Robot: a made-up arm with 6 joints.
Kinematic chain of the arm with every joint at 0, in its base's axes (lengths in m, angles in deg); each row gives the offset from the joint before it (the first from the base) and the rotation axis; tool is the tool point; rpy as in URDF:
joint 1: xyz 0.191 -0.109 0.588 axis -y
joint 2: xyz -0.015 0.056 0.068 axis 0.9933 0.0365 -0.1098
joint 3: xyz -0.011 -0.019 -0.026 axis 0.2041 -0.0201 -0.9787
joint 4: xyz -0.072 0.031 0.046 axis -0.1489 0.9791 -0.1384
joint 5: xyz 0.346 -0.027 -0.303 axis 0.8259 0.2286 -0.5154
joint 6: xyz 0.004 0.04 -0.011 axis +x
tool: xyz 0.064 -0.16 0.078 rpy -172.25 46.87 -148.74
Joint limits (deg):
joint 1: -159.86..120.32
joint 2: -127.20..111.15
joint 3: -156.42..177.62
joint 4: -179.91..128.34
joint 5: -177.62..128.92
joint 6: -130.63..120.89
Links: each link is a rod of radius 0.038 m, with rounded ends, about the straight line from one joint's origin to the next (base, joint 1, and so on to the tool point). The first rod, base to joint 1, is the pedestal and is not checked.
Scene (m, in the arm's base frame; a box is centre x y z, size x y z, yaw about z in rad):
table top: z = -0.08
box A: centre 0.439 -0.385 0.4 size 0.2 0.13 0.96 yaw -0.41
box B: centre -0.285 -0.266 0 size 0.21 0.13 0.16 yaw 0.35
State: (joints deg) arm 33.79 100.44 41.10 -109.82 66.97 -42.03
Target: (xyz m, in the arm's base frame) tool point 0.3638 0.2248 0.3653
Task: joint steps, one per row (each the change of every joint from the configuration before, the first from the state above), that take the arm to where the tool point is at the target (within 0.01 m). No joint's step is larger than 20 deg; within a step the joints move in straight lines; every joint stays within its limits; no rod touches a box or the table.
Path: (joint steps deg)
1: -19.67 2.14 6.80 3.00 -10.94 -6.69
2: -19.66 2.14 6.79 2.99 -10.94 -6.68
3: -19.67 2.15 6.80 3.00 -10.94 -6.69
4: -19.67 2.14 6.79 2.99 -10.93 -6.68
5: -19.66 2.14 6.80 3.00 -10.94 -6.69
6: 17.54 0.00 -1.52 14.64 18.88 9.65
7: 17.55 0.00 -1.51 14.65 18.88 9.65
8: 17.54 0.00 -1.51 14.64 18.89 9.64
9: 17.55 0.00 -1.52 14.65 18.88 9.65
10: 10.96 0.00 -3.75 1.70 -3.33 3.76
11: 10.96 0.00 -3.76 1.71 -3.33 3.75

